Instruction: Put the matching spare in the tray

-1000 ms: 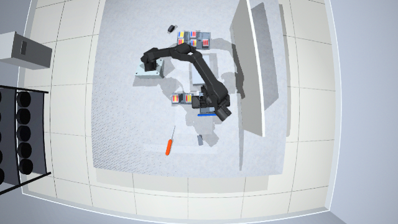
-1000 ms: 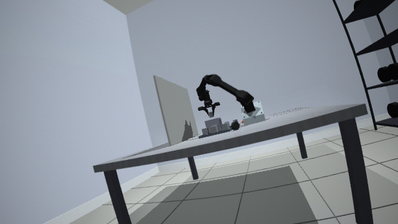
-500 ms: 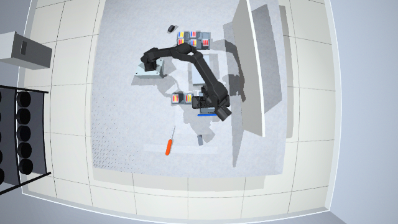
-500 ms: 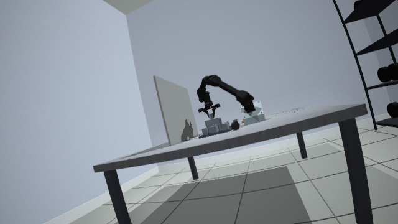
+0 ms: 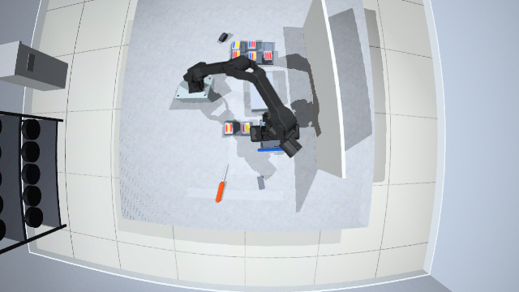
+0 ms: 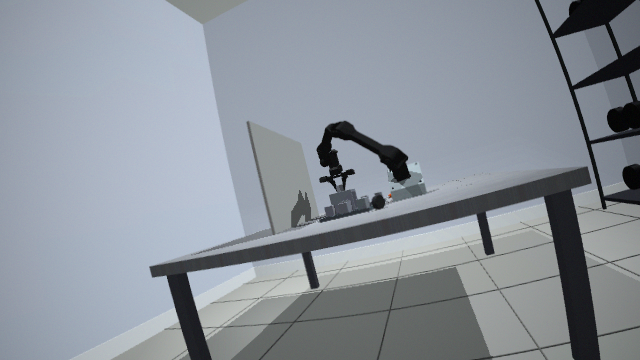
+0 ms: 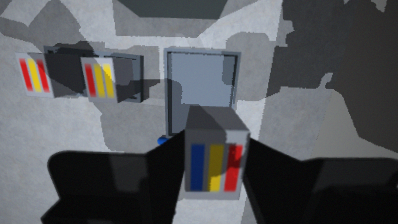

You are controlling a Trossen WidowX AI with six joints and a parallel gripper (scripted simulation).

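Now: gripper tip 100 mm above the grey tray, 10 mm to the right of it and 10 mm past it. Also, from my gripper tip: black tape roll: 500 mm to the left, 180 mm behind, 80 mm below; then pale box: 200 mm to the left, 50 mm below, 30 mm behind; then tall grey panel: 200 mm ahead, 180 mm to the left, 120 mm above.
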